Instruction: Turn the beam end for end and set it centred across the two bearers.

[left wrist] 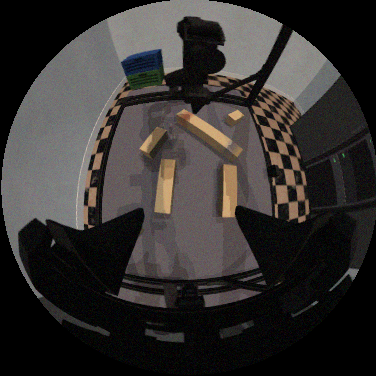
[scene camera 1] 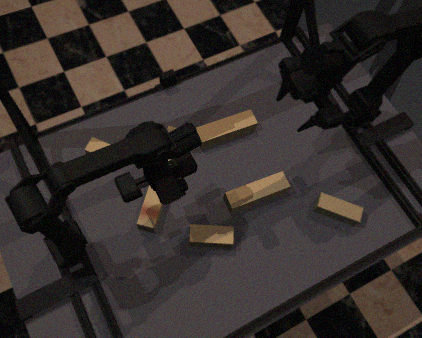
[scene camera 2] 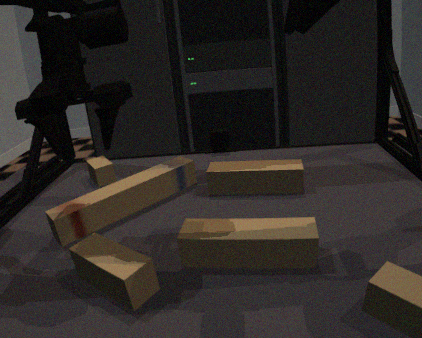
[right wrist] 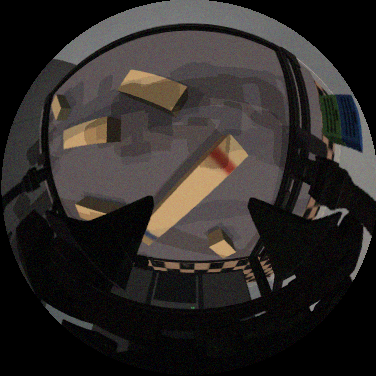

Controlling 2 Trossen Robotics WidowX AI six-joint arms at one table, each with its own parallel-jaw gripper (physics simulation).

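Pixels of known places: left gripper, fingertip midpoint: [left wrist: 189, 211] [scene camera 1: 287, 115] [scene camera 2: 292, 33]; right gripper, fingertip midpoint: [left wrist: 193, 104] [scene camera 2: 82, 152] [right wrist: 202, 201]; left arm's base at its link origin: [left wrist: 189, 289] [scene camera 1: 354, 119] [right wrist: 46, 172]; right arm's base at its link origin: [scene camera 1: 69, 254] [right wrist: 298, 167].
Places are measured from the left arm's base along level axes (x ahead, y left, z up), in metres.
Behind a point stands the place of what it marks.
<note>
The long wooden beam [scene camera 1: 149, 211] @(y -0.003, x 0.691, z 0.030 m) [scene camera 2: 125, 199] @(y -0.057, x 0.609, z 0.013 m) [left wrist: 210, 134] @(y -0.090, x 0.589, z 0.031 m) [right wrist: 192, 192] @(y -0.057, x 0.644, z 0.031 m) lies slantwise on the table, off both bearers. Its red-banded end is at the front left and its blue-banded end at the back in scene camera 2. In scene camera 1 the right arm hides much of it. The two bearers, one farther back [scene camera 1: 230, 127] @(y -0.131, x 0.372, z 0.028 m) [scene camera 2: 255, 180] @(y -0.117, x 0.379, z 0.008 m) [left wrist: 229, 190] @(y -0.140, x 0.375, z 0.028 m) and one nearer [scene camera 1: 257, 190] @(y 0.075, x 0.400, z 0.028 m) [scene camera 2: 248, 247] @(y 0.098, x 0.398, z 0.016 m) [left wrist: 165, 186] @(y 0.069, x 0.391, z 0.028 m), lie about parallel. My right gripper [scene camera 2: 86, 151] @(y -0.024, x 0.652, z 0.118 m) [right wrist: 202, 201] @(y -0.024, x 0.652, z 0.118 m) is open and empty above the table near the beam. My left gripper [scene camera 1: 291, 111] @(y 0.002, x 0.323, z 0.266 m) [left wrist: 189, 211] @(y 0.002, x 0.323, z 0.266 m) is open and empty, high at the right in scene camera 1.
A short block [scene camera 1: 211, 234] @(y 0.127, x 0.573, z 0.031 m) [scene camera 2: 115, 270] @(y 0.159, x 0.550, z 0.031 m) [left wrist: 153, 142] @(y 0.121, x 0.555, z 0.031 m) [right wrist: 152, 90] @(y 0.115, x 0.580, z 0.031 m) lies near the beam's red end. Another [scene camera 2: 101, 171] @(y -0.195, x 0.712, z 0.015 m) [left wrist: 234, 117] @(y -0.218, x 0.707, z 0.025 m) [right wrist: 221, 243] @(y -0.203, x 0.721, z 0.025 m) lies behind the beam in scene camera 2. A third [scene camera 1: 340, 207] @(y 0.220, x 0.218, z 0.025 m) [scene camera 2: 397, 297] @(y 0.214, x 0.251, z 0.023 m) lies at the right. Dark rails border the table.
</note>
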